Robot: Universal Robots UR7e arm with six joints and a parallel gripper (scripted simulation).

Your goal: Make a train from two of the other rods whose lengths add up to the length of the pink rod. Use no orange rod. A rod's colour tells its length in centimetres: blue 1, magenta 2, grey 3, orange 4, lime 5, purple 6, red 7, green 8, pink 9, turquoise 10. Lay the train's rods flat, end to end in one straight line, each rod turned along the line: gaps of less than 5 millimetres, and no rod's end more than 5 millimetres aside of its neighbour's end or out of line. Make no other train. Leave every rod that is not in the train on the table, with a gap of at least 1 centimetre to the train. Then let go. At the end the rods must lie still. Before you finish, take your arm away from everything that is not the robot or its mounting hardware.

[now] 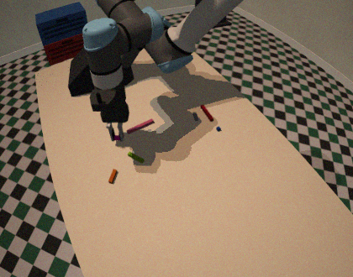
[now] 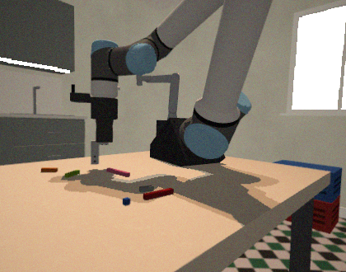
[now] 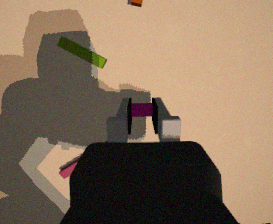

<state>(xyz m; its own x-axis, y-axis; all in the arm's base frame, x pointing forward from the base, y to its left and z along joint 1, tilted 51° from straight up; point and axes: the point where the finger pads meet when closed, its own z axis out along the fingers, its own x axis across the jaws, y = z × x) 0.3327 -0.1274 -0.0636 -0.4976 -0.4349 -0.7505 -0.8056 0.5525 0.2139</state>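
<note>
Now: the grey rod 25 cm to the left of my hand, 3 cm below it and 3 cm ahead of it. Also, from my hand: magenta rod: 1 cm below; lime rod: 8 cm ahead, 3 cm below, 2 cm to the left; pink rod: 8 cm to the left, 3 cm below, 2 cm behind.
</note>
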